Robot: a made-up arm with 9 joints. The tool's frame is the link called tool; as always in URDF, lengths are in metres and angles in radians. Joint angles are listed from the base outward.
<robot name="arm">
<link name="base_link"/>
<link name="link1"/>
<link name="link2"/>
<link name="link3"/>
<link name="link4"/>
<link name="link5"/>
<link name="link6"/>
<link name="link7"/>
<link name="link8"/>
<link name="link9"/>
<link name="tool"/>
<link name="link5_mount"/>
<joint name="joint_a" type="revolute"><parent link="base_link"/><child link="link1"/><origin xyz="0.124 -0.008 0.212" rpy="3.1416 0 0"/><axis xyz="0 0 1"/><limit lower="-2.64" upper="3.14"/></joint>
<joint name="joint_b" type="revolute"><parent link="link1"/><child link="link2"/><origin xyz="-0.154 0.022 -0.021" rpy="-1.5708 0 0"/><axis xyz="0 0 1"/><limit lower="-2.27" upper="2.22"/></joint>
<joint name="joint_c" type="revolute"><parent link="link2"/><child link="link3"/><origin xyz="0.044 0.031 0.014" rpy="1.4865 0.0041 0.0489"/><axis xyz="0 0 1"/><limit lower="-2.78" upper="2.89"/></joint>
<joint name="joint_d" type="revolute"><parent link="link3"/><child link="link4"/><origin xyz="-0.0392 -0.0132 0.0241" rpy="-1.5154 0.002 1.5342"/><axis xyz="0 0 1"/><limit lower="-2.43" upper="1.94"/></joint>
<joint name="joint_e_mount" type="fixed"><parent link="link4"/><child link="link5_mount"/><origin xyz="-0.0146 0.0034 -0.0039"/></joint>
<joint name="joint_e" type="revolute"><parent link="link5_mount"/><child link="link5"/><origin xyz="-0.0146 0.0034 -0.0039" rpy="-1.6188 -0.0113 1.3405"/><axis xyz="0 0 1"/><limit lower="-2.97" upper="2.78"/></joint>
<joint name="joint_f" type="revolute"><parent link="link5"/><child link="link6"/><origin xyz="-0.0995 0.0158 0.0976" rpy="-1.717 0.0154 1.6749"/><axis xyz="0 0 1"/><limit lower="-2.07" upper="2.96"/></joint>
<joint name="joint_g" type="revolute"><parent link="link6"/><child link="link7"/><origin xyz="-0.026 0.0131 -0.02" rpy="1.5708 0 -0.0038"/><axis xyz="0 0 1"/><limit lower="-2.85" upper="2.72"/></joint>
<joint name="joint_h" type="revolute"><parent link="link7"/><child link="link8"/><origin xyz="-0.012 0.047 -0.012" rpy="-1.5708 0 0"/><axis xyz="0 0 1"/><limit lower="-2.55" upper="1.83"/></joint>
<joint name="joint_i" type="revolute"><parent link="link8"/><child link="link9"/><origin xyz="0.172 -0.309 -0.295" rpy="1.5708 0 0"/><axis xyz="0 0 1"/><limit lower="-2.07" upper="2.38"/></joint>
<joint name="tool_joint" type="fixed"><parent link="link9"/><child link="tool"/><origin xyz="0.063 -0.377 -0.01" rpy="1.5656 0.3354 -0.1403"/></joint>
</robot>
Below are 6 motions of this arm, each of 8 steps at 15 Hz.
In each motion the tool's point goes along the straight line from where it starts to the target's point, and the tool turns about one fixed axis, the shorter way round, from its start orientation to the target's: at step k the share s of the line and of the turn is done. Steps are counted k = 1, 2, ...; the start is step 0. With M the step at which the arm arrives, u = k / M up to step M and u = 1 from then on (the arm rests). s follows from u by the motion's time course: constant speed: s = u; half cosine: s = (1 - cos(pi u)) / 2; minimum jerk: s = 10 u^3 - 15 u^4 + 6 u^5.
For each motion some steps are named. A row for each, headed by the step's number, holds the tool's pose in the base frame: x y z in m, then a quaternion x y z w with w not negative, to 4 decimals.
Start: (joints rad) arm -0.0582 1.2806 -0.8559 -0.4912 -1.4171 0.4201 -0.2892 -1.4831 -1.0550
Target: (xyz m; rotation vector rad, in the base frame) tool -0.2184 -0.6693 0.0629 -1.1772 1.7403 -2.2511
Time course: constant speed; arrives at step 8
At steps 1, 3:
1: -0.0835 -0.1545 -0.2993 -0.2177 0.7790 -0.4982 0.3123
3: -0.1220 -0.3016 -0.1958 -0.2710 0.7329 -0.5777 0.2361

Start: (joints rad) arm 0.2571 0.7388 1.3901 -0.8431 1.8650 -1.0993 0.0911 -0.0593 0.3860
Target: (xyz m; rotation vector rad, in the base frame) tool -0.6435 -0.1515 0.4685 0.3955 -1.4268 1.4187
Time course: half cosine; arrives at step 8
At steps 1, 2, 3, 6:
1: -0.1497 -0.1964 0.9820 0.3647 -0.1441 0.5349 0.7484
2: -0.2054 -0.1914 0.9241 0.3468 -0.1998 0.5500 0.7330
3: -0.2886 -0.1838 0.8375 0.3174 -0.2817 0.5687 0.7046
6: -0.5683 -0.1583 0.5467 0.2002 -0.5348 0.5944 0.5662

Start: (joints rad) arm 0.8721 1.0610 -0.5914 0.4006 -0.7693 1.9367 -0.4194 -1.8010 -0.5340
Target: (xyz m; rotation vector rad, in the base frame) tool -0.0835 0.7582 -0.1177 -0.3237 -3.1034 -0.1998
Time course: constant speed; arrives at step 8
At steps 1, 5, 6, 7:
1: 0.2219 0.7392 -0.1065 -0.4534 -0.8561 -0.0882 0.2318
5: 0.0474 0.7501 -0.1129 -0.2600 -0.9567 -0.0762 0.1064
6: 0.0038 0.7528 -0.1145 -0.2086 -0.9725 -0.0724 0.0737
7: -0.0399 0.7555 -0.1161 -0.1564 -0.9845 -0.0683 0.0407

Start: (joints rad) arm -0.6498 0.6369 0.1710 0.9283 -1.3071 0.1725 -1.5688 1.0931 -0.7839
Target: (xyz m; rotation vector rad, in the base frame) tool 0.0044 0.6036 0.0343 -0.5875 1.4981 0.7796
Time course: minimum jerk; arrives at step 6
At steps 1, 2, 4, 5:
1: 0.1850 0.0662 -0.3783 -0.6334 0.5713 -0.0609 0.5184
2: 0.1524 0.1634 -0.3037 -0.5774 0.6013 0.0140 0.5521
4: 0.0437 0.4867 -0.0555 -0.3502 0.6534 0.2578 0.6197
5: 0.0110 0.5838 0.0191 -0.2724 0.6539 0.3264 0.6258

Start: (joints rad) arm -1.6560 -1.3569 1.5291 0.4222 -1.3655 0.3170 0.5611 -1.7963 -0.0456
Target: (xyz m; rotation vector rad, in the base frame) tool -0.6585 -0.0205 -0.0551 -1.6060 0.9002 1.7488
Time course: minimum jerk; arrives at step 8
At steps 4, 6, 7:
4: -0.5670 -0.0141 -0.1026 -0.6129 0.1752 0.6823 0.3578
6: -0.6396 -0.0192 -0.0649 -0.6074 0.3054 0.6645 0.3101
7: -0.6556 -0.0203 -0.0566 -0.6046 0.3334 0.6588 0.2987

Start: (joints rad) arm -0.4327 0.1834 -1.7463 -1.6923 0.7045 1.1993 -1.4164 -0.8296 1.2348
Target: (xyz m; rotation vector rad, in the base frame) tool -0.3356 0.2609 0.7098 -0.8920 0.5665 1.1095
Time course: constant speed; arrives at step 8
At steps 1, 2, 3, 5, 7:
1: -0.3737 0.1106 0.8671 -0.3941 0.2742 0.7529 0.4501
2: -0.3683 0.1321 0.8447 -0.3989 0.2739 0.7227 0.4935
3: -0.3628 0.1535 0.8222 -0.4025 0.2729 0.6905 0.5355
5: -0.3519 0.1965 0.7772 -0.4064 0.2685 0.6202 0.6149
7: -0.3410 0.2394 0.7323 -0.4057 0.2611 0.5430 0.6873

